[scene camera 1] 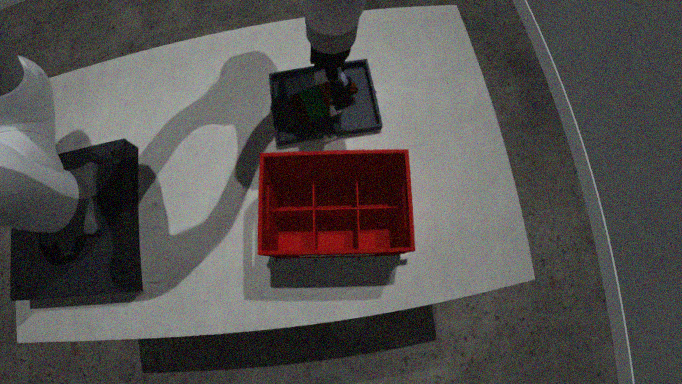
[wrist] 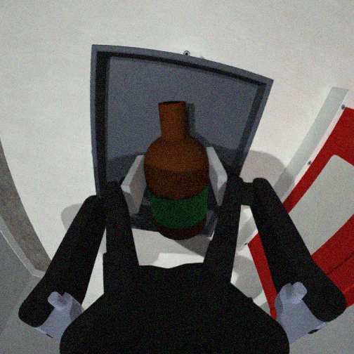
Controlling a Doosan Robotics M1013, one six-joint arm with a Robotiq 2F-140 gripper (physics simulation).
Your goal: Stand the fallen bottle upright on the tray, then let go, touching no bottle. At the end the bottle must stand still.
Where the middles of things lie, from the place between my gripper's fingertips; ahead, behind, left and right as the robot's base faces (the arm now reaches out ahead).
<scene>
Now: the brown bottle (scene camera 1: 312,103) 1 cm behind my hand and 1 cm above it.
</scene>
